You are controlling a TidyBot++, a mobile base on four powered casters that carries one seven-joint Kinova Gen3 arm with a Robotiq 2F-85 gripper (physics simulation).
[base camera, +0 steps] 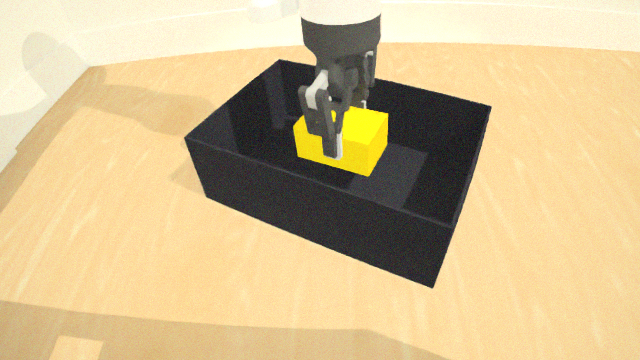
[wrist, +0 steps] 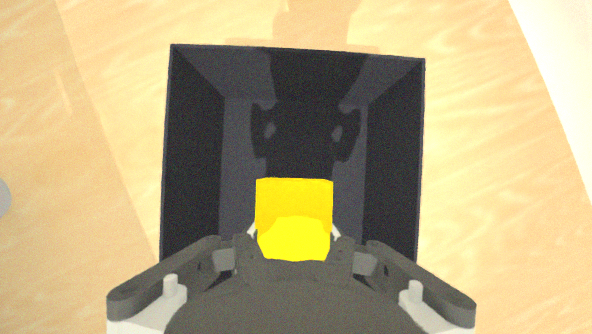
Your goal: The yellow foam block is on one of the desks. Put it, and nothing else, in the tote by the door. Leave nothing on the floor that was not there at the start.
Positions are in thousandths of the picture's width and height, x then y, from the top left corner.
In view: the gripper (base camera: 540, 390), a yellow foam block (base camera: 570, 385) and a dark tote (base camera: 627, 610).
The yellow foam block also shows in the wrist view (wrist: 496, 648). The dark tote shows as well in the wrist view (wrist: 396, 343). The gripper also shows in the wrist view (wrist: 496, 690).
